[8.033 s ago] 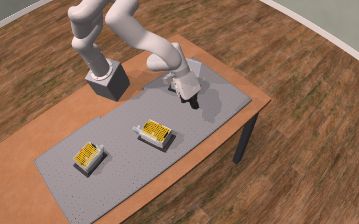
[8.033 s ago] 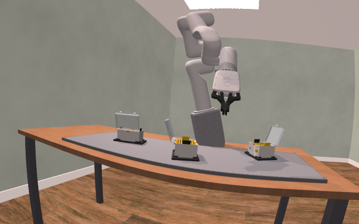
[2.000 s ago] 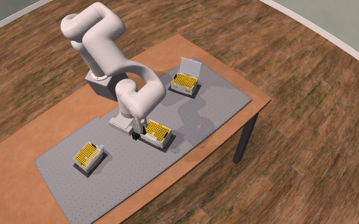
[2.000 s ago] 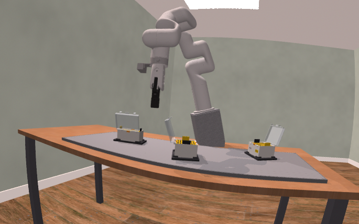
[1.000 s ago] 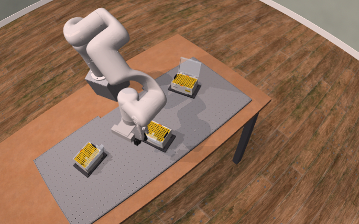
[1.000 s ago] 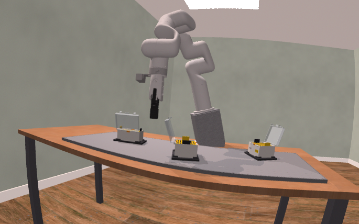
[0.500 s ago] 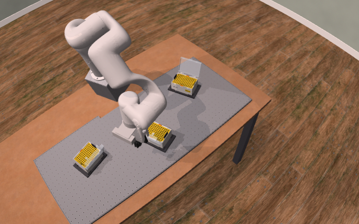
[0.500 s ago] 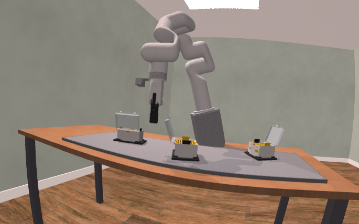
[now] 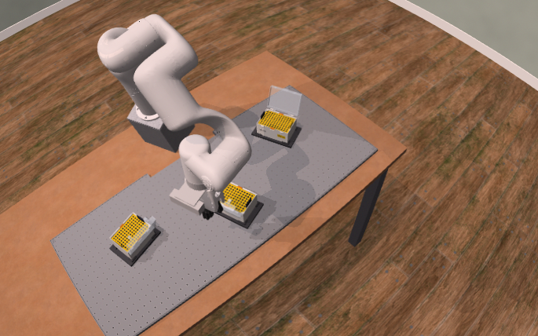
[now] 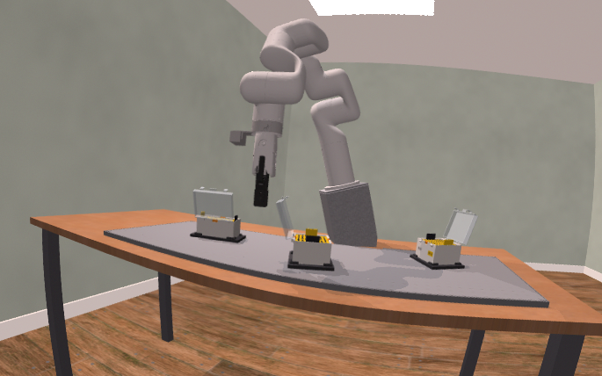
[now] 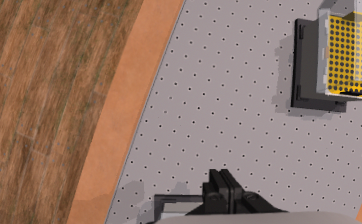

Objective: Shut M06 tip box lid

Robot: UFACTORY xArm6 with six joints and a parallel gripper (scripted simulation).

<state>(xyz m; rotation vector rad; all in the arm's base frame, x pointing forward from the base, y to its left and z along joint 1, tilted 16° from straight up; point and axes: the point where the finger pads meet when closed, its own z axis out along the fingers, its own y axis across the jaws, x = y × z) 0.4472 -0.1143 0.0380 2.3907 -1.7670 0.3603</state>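
The clear lid is 2 cm behind my hand, 6 cm to the left of it and 4 cm below it. Also, from my hand: tip box lid (19 cm behind, 51 cm to the left, 4 cm below).
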